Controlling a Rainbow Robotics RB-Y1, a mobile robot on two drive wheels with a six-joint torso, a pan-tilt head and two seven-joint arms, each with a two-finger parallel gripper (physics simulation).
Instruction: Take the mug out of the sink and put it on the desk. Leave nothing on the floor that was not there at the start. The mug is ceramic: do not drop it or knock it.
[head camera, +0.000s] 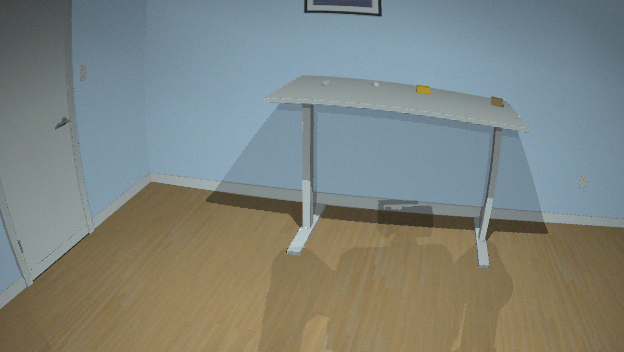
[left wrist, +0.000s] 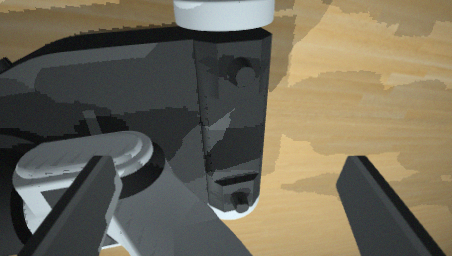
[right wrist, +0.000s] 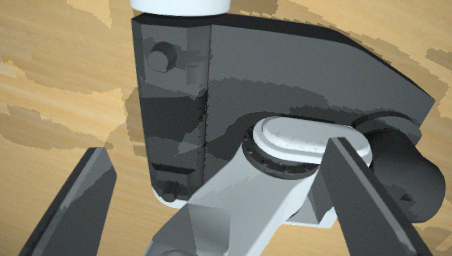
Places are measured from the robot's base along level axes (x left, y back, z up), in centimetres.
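Pixels of known places: left gripper, fingertip midpoint: (left wrist: 229, 170); right gripper, fingertip midpoint: (right wrist: 218, 157).
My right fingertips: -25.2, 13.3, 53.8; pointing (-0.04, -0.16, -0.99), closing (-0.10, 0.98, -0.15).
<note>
Behind a point stands the place of what it marks, as x, y, z.
The desk (head camera: 360, 96) {-16.7, -232.5, 95.1} stands against the blue wall in the head view, with a pale top on two grey legs. A yellow block (head camera: 423, 90) {-58.6, -255.7, 97.3} and a brown block (head camera: 496, 101) {-111.0, -245.2, 98.3} are on its top, towards the back and right. Two small whitish round things (head camera: 326, 83) {1.9, -260.3, 96.6} (head camera: 376, 84) {-29.2, -266.9, 96.3} are near its back edge. The mug and the sink do not show in these views. My left gripper (left wrist: 229, 170) {26.0, 10.3, 54.4} is open, with robot base parts and floor beyond its fingers. My right gripper (right wrist: 218, 157) {-25.2, 13.3, 53.8} is open in the same way. Neither gripper shows in the head view.
A grey door (head camera: 40, 135) {188.1, -192.2, 90.3} with a handle is at the left. The desk's feet (head camera: 300, 241) (head camera: 482, 254) reach forward over the wood floor (head camera: 190, 280) {78.2, -186.3, 0.1}. A framed picture (head camera: 343, 7) {-9.8, -293.9, 149.9} hangs above the desk. Shadows fall on the floor in front of the desk.
</note>
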